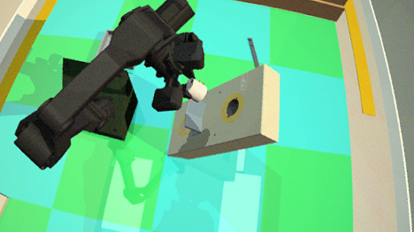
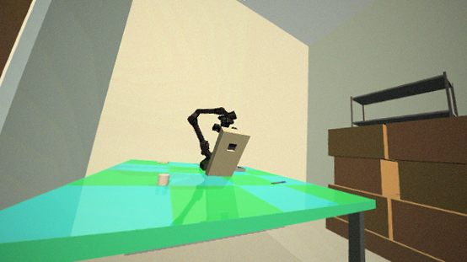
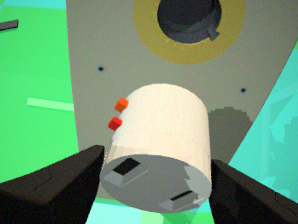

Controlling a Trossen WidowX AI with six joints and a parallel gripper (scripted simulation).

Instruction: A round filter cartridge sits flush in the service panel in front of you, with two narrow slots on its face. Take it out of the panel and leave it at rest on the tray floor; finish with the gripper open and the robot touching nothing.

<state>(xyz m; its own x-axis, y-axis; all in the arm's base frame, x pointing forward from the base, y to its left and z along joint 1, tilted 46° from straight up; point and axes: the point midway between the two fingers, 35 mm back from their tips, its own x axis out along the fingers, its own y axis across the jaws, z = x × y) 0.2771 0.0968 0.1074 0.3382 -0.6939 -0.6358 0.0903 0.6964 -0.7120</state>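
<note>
My gripper tip is now 29 cm to the right of the grey tray, 29 cm past it and 26 cm above it. From my gripper tip the other things lie so: round filter cartridge (right at my gripper tip); then pale block (62 cm behind, 33 cm to the right, 26 cm below); then grey service panel (12 cm below, 7 cm ahead, 2 cm to the right).
</note>
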